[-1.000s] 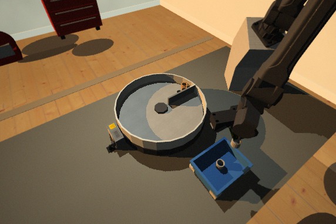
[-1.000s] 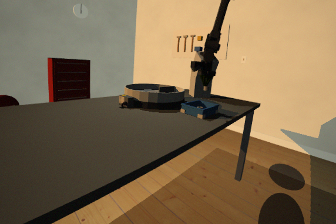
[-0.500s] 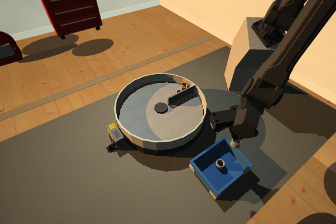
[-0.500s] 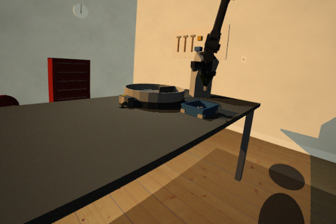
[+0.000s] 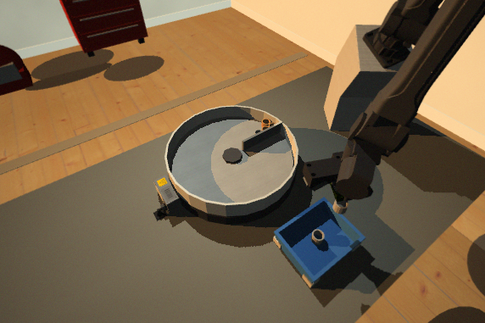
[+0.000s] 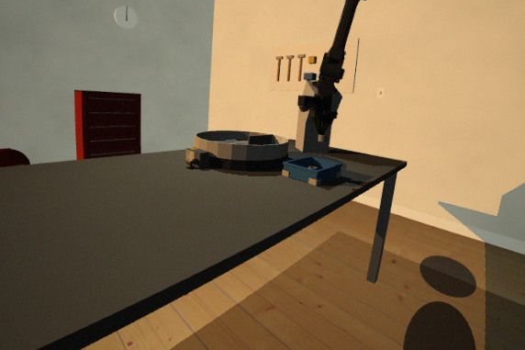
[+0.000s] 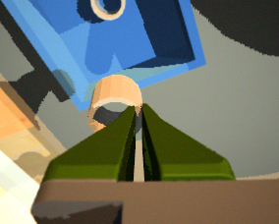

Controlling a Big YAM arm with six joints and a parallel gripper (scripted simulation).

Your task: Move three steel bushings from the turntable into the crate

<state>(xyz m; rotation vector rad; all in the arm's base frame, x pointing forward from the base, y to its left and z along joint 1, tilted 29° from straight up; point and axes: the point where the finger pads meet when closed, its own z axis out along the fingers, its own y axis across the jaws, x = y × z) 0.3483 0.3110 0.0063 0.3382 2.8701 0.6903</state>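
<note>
Right now my hand is 13 cm above the blue crate, 5 cm short of it and 3 cm to the right of it. Round my hand: round turntable (31 cm to the right, 17 cm ahead, 10 cm below).
</note>
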